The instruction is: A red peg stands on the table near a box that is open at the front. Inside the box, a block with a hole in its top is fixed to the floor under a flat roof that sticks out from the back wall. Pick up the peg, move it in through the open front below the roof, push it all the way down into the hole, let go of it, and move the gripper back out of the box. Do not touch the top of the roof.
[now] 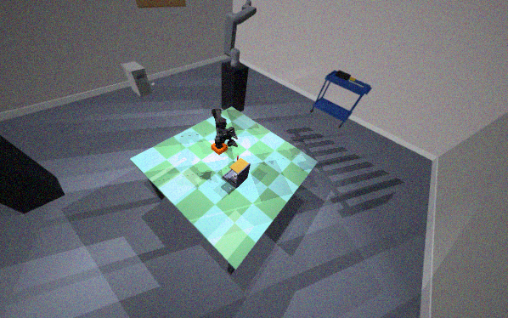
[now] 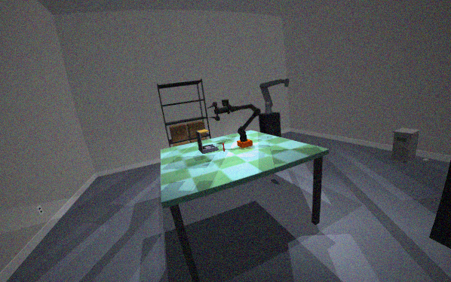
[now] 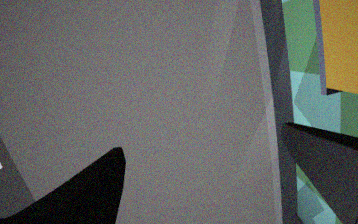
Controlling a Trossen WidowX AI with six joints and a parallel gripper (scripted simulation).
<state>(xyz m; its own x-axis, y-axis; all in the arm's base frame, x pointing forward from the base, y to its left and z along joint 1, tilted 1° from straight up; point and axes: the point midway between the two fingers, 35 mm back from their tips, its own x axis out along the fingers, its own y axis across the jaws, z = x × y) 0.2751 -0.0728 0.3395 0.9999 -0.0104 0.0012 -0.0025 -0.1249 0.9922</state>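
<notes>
The red peg is 80 mm behind my gripper tip, 110 mm to the left of it and 350 mm below it. From my gripper tip the other things lie so: orange roof (80 mm ahead, 30 mm to the right, 180 mm below).
</notes>
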